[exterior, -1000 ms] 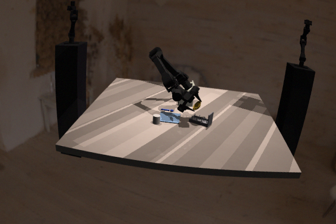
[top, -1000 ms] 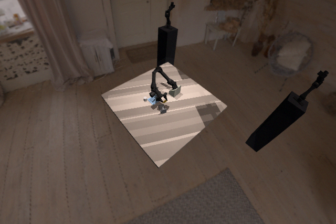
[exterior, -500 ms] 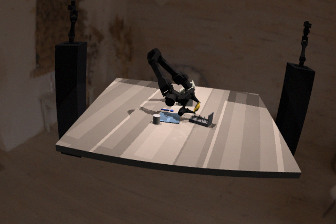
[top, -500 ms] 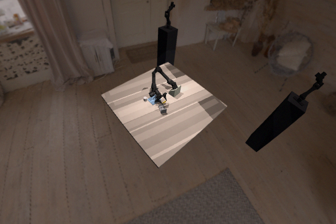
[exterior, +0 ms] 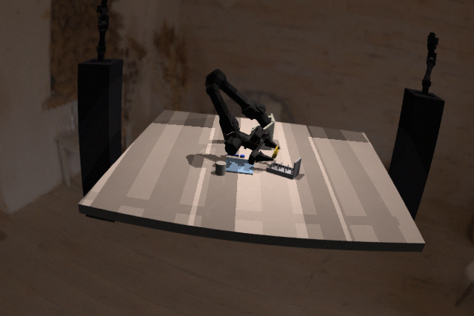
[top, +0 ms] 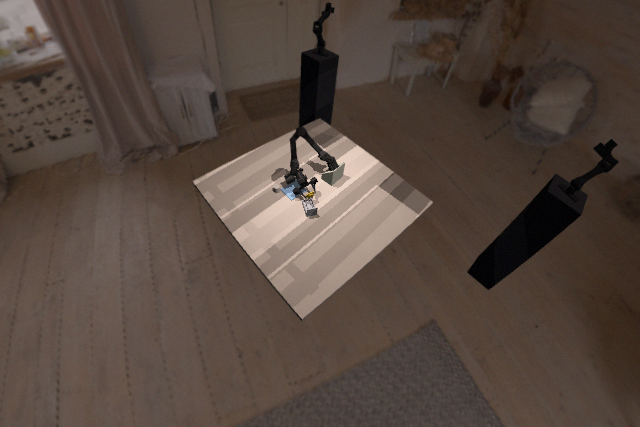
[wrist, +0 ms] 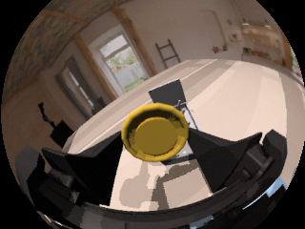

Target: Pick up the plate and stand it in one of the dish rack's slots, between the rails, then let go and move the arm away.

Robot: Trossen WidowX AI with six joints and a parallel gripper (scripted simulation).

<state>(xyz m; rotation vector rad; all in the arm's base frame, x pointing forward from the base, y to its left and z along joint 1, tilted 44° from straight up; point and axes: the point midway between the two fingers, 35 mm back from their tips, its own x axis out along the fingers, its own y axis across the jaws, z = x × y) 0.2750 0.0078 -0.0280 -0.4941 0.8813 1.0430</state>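
Now: gripper tip 5 cm above the dish rack, 4 cm to the right of it and 4 cm short of it. Also, from my gripper tip: light blue mat 16 cm to the right, 7 cm below, 2 cm ahead; cup 23 cm to the right, 12 cm ahead, 5 cm below; yellow plate 1 cm to the right.
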